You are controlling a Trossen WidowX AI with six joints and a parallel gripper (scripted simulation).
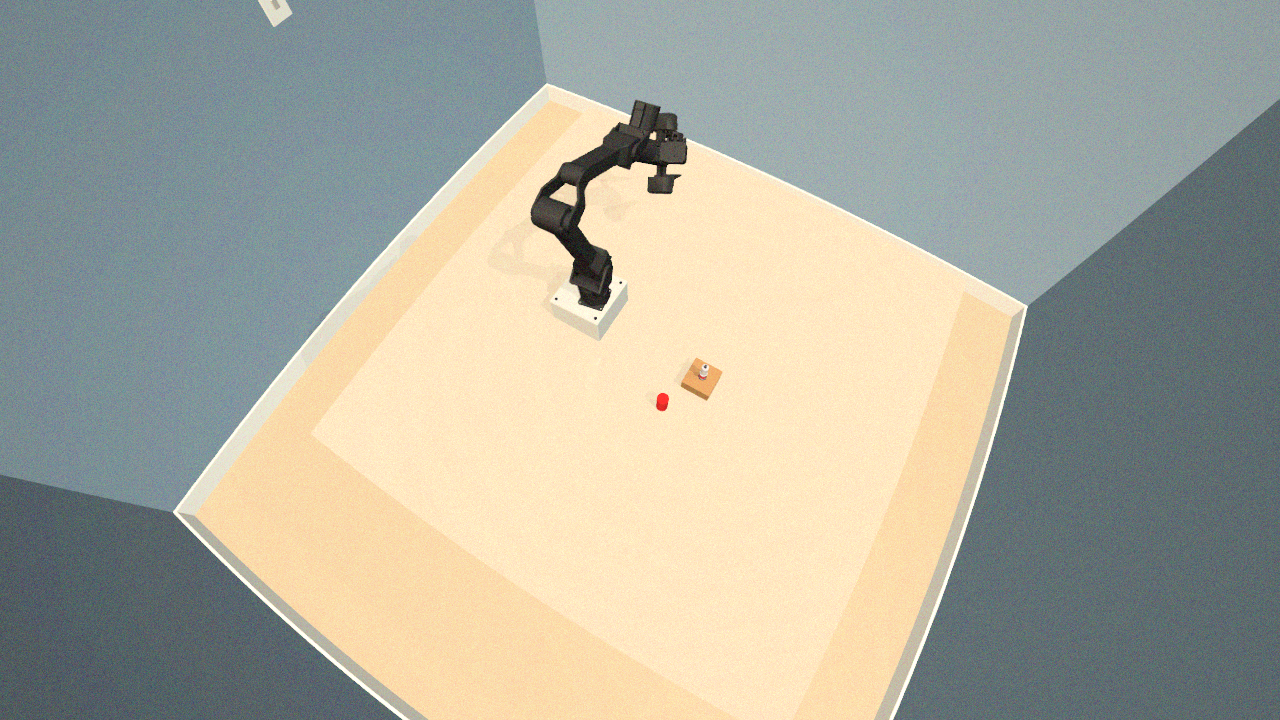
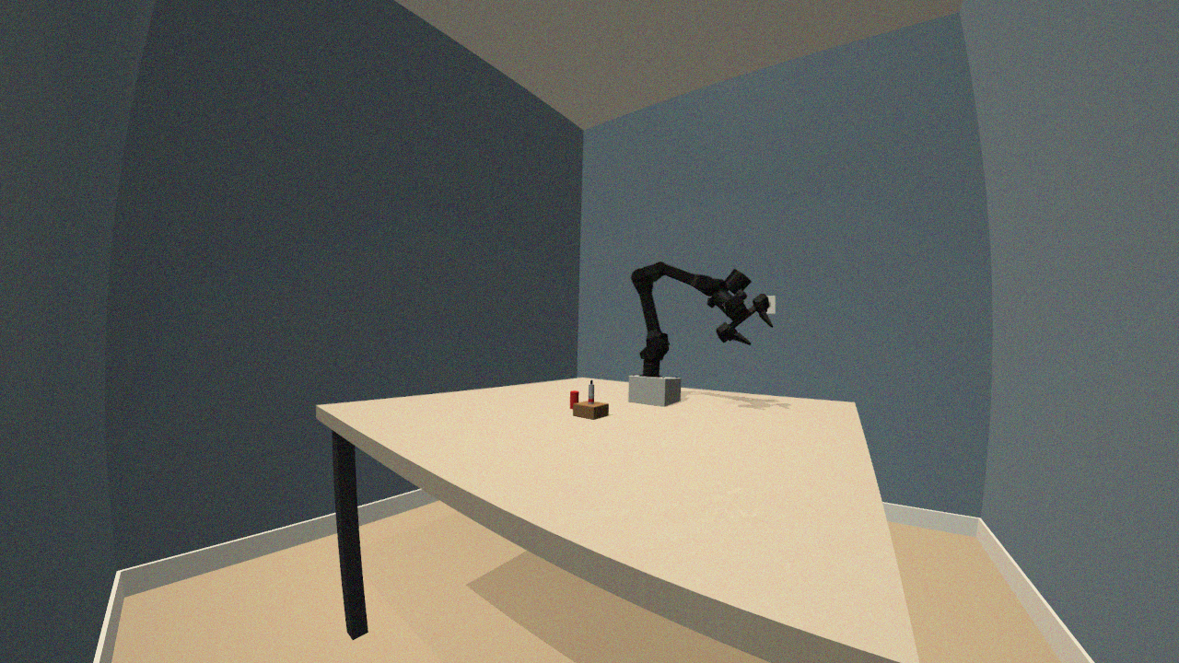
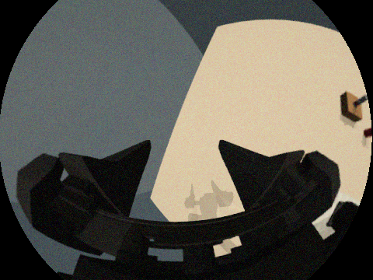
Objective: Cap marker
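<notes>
Right now the brown holder block is 23 cm ahead of my gripper tip, 44 cm to the right of it and 22 cm below it.
</notes>
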